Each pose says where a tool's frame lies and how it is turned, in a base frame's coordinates. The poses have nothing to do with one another.
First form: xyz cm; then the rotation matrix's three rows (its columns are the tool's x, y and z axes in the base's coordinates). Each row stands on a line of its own.
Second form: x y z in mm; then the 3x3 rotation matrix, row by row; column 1 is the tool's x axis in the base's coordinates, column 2 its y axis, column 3 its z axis. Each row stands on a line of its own. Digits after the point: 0 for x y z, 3 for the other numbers.
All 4 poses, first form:
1:
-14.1, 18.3, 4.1
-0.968, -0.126, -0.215
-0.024, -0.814, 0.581
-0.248, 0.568, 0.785
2:
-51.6, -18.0, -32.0
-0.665, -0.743, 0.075
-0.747, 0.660, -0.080
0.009, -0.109, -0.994
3:
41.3, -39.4, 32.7
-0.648, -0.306, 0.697
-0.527, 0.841, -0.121
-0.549, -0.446, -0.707
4:
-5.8, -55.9, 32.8
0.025, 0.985, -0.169
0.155, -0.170, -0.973
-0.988, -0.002, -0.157
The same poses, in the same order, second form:
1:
-141, 183, 41
-0.968, -0.126, -0.215
-0.024, -0.814, 0.581
-0.248, 0.568, 0.785

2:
-516, -180, -320
-0.665, -0.743, 0.075
-0.747, 0.660, -0.080
0.009, -0.109, -0.994

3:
413, -394, 327
-0.648, -0.306, 0.697
-0.527, 0.841, -0.121
-0.549, -0.446, -0.707

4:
-58, -559, 328
0.025, 0.985, -0.169
0.155, -0.170, -0.973
-0.988, -0.002, -0.157

